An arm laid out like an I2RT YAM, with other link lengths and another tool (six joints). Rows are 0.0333 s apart.
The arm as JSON. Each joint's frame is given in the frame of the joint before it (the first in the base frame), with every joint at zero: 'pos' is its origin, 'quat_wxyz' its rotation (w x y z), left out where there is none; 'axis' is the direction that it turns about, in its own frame. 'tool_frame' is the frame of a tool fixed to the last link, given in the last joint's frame.
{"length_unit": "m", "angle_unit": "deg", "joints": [
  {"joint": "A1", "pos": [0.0, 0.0, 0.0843], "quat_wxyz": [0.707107, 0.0, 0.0, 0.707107], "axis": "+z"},
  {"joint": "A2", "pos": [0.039, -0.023, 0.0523], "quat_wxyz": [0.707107, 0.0, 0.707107, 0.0], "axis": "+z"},
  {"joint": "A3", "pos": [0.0, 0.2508, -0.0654], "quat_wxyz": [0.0, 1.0, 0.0, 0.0], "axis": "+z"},
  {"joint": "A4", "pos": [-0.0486, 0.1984, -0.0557], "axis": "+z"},
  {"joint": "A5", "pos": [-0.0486, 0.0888, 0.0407], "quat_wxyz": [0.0, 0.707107, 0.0, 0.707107], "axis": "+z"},
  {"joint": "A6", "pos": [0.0, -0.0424, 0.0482], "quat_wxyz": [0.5, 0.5, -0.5, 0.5], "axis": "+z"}
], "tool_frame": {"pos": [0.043, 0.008, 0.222], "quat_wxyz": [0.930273, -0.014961, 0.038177, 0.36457]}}
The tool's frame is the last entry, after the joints.
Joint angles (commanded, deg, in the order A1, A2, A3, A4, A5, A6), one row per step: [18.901 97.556 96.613 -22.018 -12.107 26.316]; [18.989 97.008 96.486 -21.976 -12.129 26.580]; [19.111 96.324 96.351 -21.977 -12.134 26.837]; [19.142 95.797 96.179 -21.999 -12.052 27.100]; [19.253 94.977 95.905 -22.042 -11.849 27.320]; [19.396 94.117 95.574 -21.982 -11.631 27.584]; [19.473 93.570 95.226 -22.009 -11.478 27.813]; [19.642 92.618 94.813 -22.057 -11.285 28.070]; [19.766 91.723 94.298 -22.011 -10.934 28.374]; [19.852 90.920 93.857 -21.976 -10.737 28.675]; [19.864 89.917 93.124 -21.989 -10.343 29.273]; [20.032 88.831 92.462 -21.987 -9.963 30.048]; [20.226 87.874 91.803 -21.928 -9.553 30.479]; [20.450 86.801 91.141 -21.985 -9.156 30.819]
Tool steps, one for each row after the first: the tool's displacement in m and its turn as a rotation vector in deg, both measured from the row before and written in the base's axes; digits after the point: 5 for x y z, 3 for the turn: [-0.00179 0.00056 0.00434 0.366 -0.305 0.009]; [-0.00236 0.00062 0.00528 0.383 -0.390 0.032]; [-0.00153 -0.00043 0.00332 0.288 -0.194 -0.141]; [-0.00250 -0.00055 0.00491 0.270 -0.390 -0.156]; [-0.00258 -0.00031 0.00530 0.332 -0.451 -0.153]; [-0.00195 -0.00049 0.00181 0.190 -0.067 -0.145]; [-0.00344 -0.00027 0.00477 0.308 -0.358 -0.099]; [-0.00264 -0.00117 0.00376 0.277 -0.291 -0.307]; [-0.00259 -0.00082 0.00355 0.317 -0.248 -0.197]; [-0.00287 -0.00241 0.00249 0.453 0.007 -0.551]; [-0.00370 -0.00101 0.00397 0.665 -0.067 -0.435]; [-0.00320 -0.00096 0.00292 0.357 -0.172 -0.328]; [-0.00395 -0.00097 0.00316 0.289 -0.211 -0.257]
